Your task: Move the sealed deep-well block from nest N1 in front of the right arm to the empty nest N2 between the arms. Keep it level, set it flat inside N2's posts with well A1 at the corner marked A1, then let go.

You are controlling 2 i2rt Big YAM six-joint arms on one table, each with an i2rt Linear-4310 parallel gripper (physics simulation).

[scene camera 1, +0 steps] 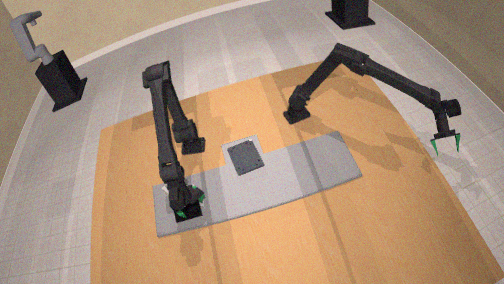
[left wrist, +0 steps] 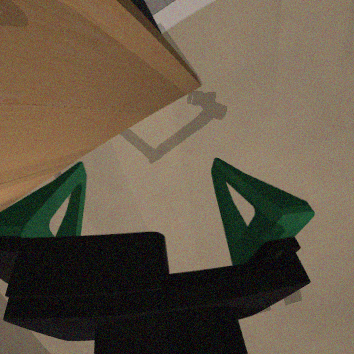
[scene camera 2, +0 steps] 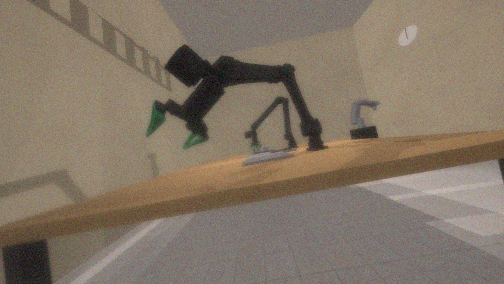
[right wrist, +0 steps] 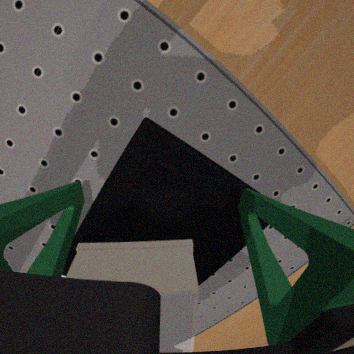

Note:
My left gripper (scene camera 2: 166,142) is open, with nothing in its grasp. My right gripper (right wrist: 162,193) is open and holds nothing. Also in view: a deep-well block (right wrist: 168,266). I also see a black nest plate (right wrist: 200,203).
My left gripper shows as well in the left wrist view (left wrist: 150,165). The left wrist view misses the deep-well block: it is out of frame.

